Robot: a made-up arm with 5 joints.
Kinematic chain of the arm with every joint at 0, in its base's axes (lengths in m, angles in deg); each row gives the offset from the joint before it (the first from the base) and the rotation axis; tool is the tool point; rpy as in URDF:
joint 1: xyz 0 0 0.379 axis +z
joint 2: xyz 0 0 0 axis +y
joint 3: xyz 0.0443 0 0.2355 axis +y
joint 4: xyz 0.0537 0 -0.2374 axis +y
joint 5: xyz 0.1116 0 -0.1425 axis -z
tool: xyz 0 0 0 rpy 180 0 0
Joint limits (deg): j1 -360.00..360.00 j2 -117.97..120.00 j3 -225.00..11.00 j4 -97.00..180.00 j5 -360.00..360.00
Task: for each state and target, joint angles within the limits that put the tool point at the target. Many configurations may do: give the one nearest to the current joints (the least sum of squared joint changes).
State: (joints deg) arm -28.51 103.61 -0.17 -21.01 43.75
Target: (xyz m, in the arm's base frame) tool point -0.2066 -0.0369 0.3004
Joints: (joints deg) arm 10.13 117.96 10.43 -11.28 43.75
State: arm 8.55 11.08 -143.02 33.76 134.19
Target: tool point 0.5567 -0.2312 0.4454
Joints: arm -22.55 42.54 -117.66 45.28 134.19
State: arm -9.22 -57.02 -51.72 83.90 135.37
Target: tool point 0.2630 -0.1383 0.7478
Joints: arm -27.74 -31.14 -80.81 58.19 135.37
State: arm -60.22 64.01 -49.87 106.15 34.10
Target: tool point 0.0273 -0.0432 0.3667
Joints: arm -57.71 51.76 -33.17 150.53 34.10
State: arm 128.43 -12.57 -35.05 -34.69 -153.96
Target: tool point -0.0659 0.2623 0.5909
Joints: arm 104.10 -30.18 -15.93 -44.02 -153.96
